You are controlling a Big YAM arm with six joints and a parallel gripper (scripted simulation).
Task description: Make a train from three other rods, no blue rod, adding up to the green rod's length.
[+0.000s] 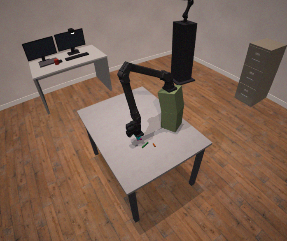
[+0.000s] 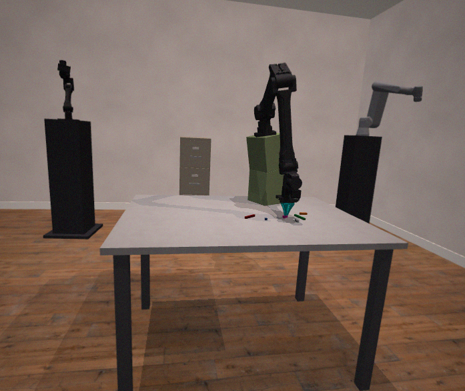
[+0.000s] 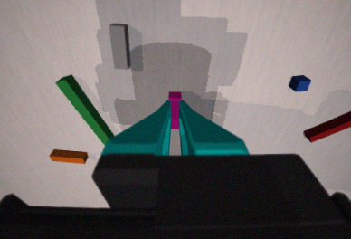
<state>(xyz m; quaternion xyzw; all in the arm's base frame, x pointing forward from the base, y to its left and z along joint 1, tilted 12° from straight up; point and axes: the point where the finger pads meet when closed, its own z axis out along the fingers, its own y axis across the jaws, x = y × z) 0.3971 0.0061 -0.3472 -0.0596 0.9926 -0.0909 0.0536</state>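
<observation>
Right now my hand is 40 mm to the right of the grey rod, 40 mm short of it and 20 mm above it. Round my hand: orange rod: 120 mm to the left, 100 mm behind, 20 mm below; green rod: 80 mm to the left, 30 mm behind, 20 mm below; small blue rod: 110 mm to the right, 30 mm ahead, 20 mm below.
</observation>
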